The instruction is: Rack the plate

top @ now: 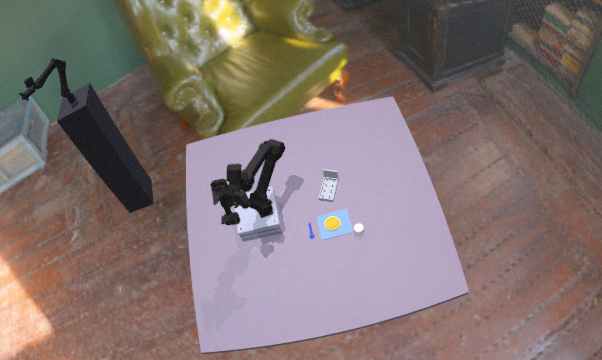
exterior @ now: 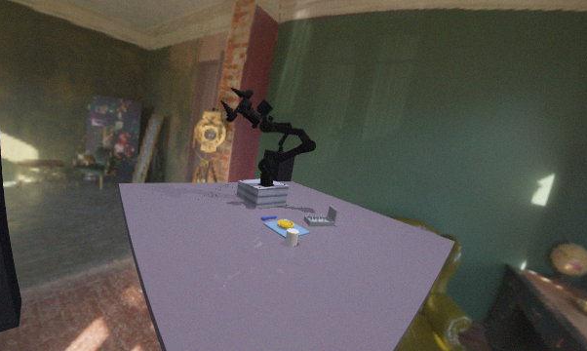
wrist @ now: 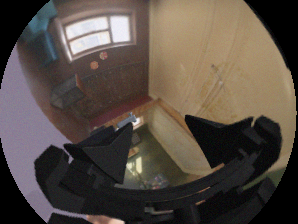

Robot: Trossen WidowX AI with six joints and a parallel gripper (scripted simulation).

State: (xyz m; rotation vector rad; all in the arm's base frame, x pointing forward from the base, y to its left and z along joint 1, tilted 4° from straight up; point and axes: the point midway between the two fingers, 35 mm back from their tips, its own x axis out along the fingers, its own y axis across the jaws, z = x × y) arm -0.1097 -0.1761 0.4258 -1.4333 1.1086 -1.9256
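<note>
My gripper tip is 51 cm above the yellow plate, 42 cm short of it and 9 cm to the right of it. Also, from my gripper tip: white cup 52 cm ahead, 51 cm below; then blue utensil 53 cm below, 31 cm ahead, 9 cm to the left; then grey dish rack 51 cm below, 47 cm ahead, 28 cm to the left.
</note>
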